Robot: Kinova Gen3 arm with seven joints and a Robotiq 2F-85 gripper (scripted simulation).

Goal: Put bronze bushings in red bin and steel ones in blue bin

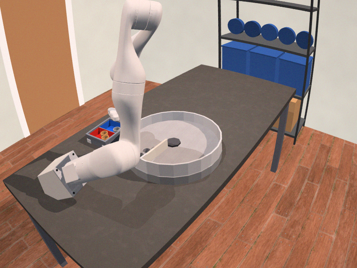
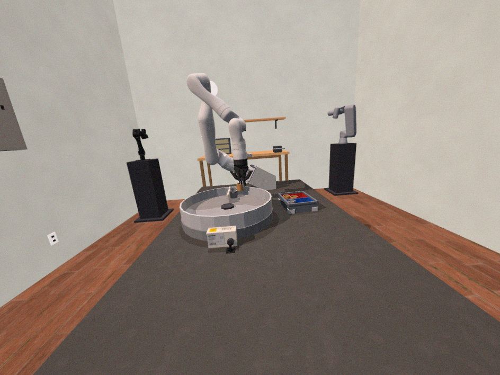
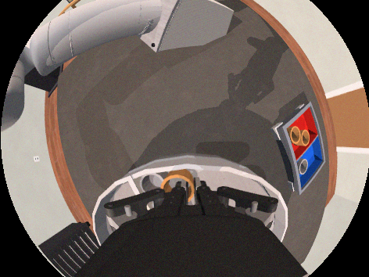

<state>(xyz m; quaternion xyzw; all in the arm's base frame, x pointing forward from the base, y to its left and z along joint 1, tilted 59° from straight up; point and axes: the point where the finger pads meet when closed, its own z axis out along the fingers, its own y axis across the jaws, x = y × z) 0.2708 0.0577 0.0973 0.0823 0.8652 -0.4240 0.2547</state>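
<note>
Right now the grey tray is 28 cm to the left of my hand, 10 cm below it and 9 cm ahead of it. The rest, counted from my hand: turntable 17 cm ahead, 8 cm to the right, 7 cm below.
</note>
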